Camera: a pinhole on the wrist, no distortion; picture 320 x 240 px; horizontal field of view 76.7 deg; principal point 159.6 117.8 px. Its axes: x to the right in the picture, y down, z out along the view. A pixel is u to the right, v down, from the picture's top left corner.
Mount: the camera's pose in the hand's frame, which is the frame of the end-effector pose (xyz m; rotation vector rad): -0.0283 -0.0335 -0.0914 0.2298 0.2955 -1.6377
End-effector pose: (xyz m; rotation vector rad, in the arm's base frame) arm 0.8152 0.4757 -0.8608 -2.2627 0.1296 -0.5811
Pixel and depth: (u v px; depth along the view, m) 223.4 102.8 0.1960
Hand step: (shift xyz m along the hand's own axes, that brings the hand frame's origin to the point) -0.0429 -0.1546 0.0746
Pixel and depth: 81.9 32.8 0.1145
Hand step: -0.0693 -0.0258 0.0336
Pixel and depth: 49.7 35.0 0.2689
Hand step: -0.1178 0.0247 0.2158
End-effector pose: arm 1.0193 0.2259 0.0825 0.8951 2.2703 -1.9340
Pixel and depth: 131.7 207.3 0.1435
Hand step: 0.0406 -0.0664 0.0471
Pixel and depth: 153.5 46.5 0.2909
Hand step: -0.1218 -0.1125 0.1919
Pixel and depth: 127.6 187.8 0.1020
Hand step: 0.0110 -0.0542 0.0083
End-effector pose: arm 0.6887 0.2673 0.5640 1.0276 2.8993 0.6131
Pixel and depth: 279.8 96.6 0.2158
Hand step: -0.0563 -0.2231 0.0723
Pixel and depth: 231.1 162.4 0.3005
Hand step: 0.0364 -0.2366 0.1547
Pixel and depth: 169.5 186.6 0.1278
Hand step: 0.0179 -0.0843 0.0250
